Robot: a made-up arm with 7 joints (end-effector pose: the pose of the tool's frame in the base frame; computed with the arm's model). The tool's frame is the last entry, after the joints.
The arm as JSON. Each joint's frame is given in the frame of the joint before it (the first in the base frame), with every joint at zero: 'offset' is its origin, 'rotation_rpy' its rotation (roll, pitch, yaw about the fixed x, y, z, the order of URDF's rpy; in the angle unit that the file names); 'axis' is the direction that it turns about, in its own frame. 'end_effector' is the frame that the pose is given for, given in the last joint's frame.
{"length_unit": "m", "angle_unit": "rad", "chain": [
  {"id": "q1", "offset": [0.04, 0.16, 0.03], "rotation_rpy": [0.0, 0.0, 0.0], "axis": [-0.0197, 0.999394, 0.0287]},
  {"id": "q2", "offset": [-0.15, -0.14, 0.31], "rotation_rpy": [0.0, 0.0, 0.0], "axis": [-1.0, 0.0, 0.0]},
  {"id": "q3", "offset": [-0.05, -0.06, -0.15], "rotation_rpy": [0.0, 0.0, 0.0], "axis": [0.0, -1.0, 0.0]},
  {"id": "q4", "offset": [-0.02, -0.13, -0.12], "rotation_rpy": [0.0, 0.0, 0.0], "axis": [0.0, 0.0, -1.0]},
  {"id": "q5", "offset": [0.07, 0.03, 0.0], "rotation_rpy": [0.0, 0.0, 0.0], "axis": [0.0, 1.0, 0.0]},
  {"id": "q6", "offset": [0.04, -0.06, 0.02], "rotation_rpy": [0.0, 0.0, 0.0], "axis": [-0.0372, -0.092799, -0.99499]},
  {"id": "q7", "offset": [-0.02, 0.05, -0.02], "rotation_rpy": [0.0, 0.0, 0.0], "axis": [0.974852, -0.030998, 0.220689]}
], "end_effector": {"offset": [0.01, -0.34, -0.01], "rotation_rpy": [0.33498, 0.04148, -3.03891]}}
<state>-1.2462 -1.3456 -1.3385 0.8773 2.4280 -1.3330 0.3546</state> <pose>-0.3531 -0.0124 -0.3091 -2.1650 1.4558 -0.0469</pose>
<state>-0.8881 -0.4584 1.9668 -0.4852 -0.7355 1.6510 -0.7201</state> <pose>0.0744 -0.0352 -0.0360 -1.7221 -1.9262 0.3097</pose>
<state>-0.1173 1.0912 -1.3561 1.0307 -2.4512 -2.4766 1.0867</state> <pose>-0.0704 -0.3956 0.5533 -2.5023 -1.3050 -0.2752</pose>
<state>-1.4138 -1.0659 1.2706 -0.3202 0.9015 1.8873 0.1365</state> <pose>0.0018 0.2017 -0.2226 -0.6539 -1.7711 1.3423</pose>
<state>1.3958 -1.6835 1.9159 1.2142 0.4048 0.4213 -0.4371</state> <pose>0.0571 0.4491 0.1964 0.5648 -0.5000 0.1209</pose>
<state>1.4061 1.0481 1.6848 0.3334 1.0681 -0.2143 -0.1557</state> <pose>0.7617 -0.3191 0.1758 -0.6425 -0.7383 -1.7925</pose>
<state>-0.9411 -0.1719 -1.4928 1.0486 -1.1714 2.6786 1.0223</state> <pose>-0.2057 -0.3709 -0.4188 -1.5443 0.1012 -0.1578</pose>
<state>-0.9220 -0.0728 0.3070 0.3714 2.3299 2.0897 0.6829</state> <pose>-0.3460 -0.1690 -0.0127 0.5575 0.6245 1.5341</pose>
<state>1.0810 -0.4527 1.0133 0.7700 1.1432 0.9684 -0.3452</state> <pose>-0.0869 -0.2297 0.3341 1.9587 0.2236 1.1058</pose>
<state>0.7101 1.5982 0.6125 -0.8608 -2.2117 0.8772 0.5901</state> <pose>0.4100 -0.0005 0.2791 0.3384 1.4187 -1.3897</pose>
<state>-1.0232 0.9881 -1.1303 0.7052 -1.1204 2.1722 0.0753</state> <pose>-0.3826 -0.3467 -0.2633 -1.2856 0.0383 -0.4093</pose>
